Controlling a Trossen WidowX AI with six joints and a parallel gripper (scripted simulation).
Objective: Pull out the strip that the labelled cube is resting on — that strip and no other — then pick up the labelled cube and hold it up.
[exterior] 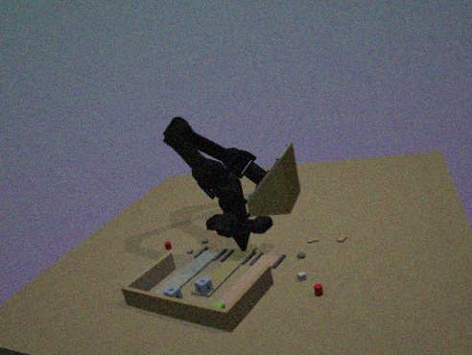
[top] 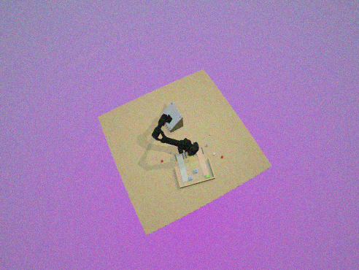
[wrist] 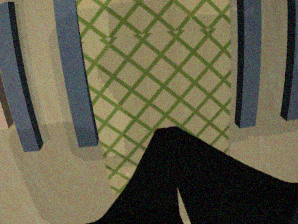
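The cross-hatched strip is 90 mm ahead of my gripper tip and 30 mm to the right of it.
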